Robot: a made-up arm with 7 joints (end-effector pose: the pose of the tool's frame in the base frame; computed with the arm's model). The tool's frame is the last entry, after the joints. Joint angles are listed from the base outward.
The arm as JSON. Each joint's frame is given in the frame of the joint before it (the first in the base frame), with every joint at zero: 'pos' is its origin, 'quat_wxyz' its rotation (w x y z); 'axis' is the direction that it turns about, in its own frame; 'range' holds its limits. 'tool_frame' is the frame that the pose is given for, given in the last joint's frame.
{
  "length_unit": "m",
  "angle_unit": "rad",
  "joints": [
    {
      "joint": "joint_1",
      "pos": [
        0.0,
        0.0,
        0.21
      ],
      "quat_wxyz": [
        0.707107,
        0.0,
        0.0,
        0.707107
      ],
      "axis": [
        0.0,
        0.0,
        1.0
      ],
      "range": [
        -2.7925,
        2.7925
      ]
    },
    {
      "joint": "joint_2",
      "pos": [
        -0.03,
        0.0,
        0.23
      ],
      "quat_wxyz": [
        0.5,
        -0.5,
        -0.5,
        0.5
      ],
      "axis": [
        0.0,
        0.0,
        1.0
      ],
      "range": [
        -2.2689,
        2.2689
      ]
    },
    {
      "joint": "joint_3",
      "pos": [
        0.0,
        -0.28,
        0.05
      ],
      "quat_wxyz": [
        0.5,
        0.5,
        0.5,
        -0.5
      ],
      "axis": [
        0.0,
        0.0,
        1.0
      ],
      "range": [
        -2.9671,
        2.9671
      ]
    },
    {
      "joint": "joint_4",
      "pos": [
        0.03,
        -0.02,
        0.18
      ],
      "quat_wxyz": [
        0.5,
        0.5,
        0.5,
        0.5
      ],
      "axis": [
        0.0,
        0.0,
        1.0
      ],
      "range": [
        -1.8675,
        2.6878
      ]
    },
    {
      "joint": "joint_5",
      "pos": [
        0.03,
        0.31,
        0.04
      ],
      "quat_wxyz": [
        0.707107,
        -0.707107,
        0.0,
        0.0
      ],
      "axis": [
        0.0,
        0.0,
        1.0
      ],
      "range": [
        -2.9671,
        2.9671
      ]
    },
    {
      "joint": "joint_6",
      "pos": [
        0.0,
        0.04,
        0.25
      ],
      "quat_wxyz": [
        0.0,
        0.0,
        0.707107,
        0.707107
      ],
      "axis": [
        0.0,
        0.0,
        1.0
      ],
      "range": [
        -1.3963,
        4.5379
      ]
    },
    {
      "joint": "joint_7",
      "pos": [
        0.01,
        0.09,
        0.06
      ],
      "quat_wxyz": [
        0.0,
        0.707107,
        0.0,
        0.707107
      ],
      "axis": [
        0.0,
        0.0,
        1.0
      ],
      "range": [
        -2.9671,
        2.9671
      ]
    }
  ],
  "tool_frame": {
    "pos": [
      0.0,
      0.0,
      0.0
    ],
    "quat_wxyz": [
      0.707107,
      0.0,
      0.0,
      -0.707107
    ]
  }
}
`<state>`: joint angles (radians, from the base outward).
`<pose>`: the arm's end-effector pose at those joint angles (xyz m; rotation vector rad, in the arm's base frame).
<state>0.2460 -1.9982 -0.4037 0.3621 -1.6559 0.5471 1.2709</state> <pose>0.9150 0.2055 -0.1680 1.6044 0.4039 0.9210</pose>
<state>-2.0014 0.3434 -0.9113 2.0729 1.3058 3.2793 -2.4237</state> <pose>-0.4196 -0.0336 0.6996 -0.2334 -1.9131 -1.8711</pose>
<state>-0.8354 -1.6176 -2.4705 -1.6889 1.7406 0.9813 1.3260</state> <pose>0.5058 -0.1407 -0.0655 -2.7876 0.9552 0.2542</pose>
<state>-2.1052 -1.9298 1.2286 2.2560 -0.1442 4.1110 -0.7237</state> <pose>0.2091 -0.1908 0.2384 0.2245 -1.8363 0.9607</pose>
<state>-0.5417 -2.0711 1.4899 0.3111 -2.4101 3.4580 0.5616</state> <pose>0.7554 -0.4668 0.0992 -0.5312 -0.7418 -2.3281</pose>
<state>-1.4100 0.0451 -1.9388 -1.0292 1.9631 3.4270 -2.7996</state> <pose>0.2371 -0.1722 1.2012 -1.3942 -0.3830 -0.0393</pose>
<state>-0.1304 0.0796 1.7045 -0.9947 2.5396 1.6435 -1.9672</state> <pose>-0.1773 -0.4682 1.2853 0.8550 0.4263 -0.8646</pose>
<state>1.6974 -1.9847 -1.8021 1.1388 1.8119 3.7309 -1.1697</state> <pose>0.5036 0.6176 0.1760 -0.7522 -0.4501 2.5306</pose>
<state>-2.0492 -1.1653 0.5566 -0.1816 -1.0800 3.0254 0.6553</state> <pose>-0.4775 -0.6033 0.9642 0.4068 0.5458 1.4214</pose>
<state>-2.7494 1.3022 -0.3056 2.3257 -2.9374 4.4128 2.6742</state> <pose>0.0172 0.0979 0.9882 -1.2208 2.0746 -0.5898</pose>
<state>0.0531 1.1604 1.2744 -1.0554 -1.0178 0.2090 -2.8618</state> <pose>-0.6646 -0.6873 0.5259 0.0447 -0.2664 1.3141</pose>
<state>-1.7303 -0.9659 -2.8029 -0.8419 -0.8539 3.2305 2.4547</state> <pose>-0.0777 -0.7840 0.5213 2.7559 -1.0917 -0.9786</pose>
